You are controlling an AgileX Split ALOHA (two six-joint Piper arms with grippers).
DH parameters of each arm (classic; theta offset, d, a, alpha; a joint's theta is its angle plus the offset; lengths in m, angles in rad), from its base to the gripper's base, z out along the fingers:
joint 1: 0 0.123 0 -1.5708
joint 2: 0.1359 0 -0.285 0
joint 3: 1.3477 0 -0.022 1.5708
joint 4: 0 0.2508 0 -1.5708
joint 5: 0 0 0.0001 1.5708
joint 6: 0 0.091 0 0
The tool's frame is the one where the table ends.
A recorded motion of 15 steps. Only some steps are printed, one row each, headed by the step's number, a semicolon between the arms.
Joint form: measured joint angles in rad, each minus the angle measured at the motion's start. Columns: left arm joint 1, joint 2, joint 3, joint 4, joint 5, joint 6; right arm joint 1, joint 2, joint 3, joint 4, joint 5, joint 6.
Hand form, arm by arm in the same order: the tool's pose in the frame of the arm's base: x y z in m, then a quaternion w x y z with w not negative. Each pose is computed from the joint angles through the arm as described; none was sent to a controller.
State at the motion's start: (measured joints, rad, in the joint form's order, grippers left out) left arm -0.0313 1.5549 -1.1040 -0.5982 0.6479 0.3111; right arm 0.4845 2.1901 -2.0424 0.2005 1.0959 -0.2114
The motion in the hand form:
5: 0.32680 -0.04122 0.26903 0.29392 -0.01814 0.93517 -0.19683; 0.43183 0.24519 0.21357 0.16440 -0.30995 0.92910 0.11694
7: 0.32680 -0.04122 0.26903 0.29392 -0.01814 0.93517 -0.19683; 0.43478 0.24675 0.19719 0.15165 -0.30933 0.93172 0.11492
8: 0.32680 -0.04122 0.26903 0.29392 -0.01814 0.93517 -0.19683; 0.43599 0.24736 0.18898 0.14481 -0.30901 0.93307 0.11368
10: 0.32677 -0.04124 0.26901 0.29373 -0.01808 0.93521 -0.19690; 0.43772 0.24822 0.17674 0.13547 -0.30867 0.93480 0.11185
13: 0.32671 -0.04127 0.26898 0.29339 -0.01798 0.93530 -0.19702; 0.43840 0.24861 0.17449 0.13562 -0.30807 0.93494 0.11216
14: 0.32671 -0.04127 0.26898 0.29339 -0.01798 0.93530 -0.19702; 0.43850 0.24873 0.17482 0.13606 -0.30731 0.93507 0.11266
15: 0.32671 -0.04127 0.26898 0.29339 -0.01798 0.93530 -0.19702; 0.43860 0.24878 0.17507 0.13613 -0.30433 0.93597 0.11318
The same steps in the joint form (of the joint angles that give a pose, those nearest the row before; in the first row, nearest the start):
5: 0.0000 0.0000 0.0000 0.0000 0.0000 -0.0010; 0.0000 0.0880 -0.0001 0.0000 -0.0336 -0.0140
7: 0.0000 0.0000 0.0000 0.0000 0.0000 -0.0010; 0.0000 0.1214 0.0000 0.0009 -0.0405 -0.0152
8: 0.0000 0.0000 0.0000 0.0000 0.0000 -0.0010; 0.0000 0.1379 0.0000 0.0009 -0.0429 -0.0154
10: 0.0000 0.0000 0.0000 0.0000 0.0004 -0.0010; 0.0000 0.1625 0.0000 0.0009 -0.0481 -0.0164
13: 0.0000 0.0000 0.0000 0.0000 0.0012 -0.0010; 0.0000 0.1677 -0.0007 0.0018 -0.0529 -0.0164
14: 0.0000 0.0000 0.0000 0.0000 0.0012 -0.0010; 0.0000 0.1677 -0.0019 0.0025 -0.0529 -0.0150
15: 0.0000 0.0000 0.0000 0.0000 0.0012 -0.0010; 0.0000 0.1677 -0.0029 0.0025 -0.0529 -0.0086

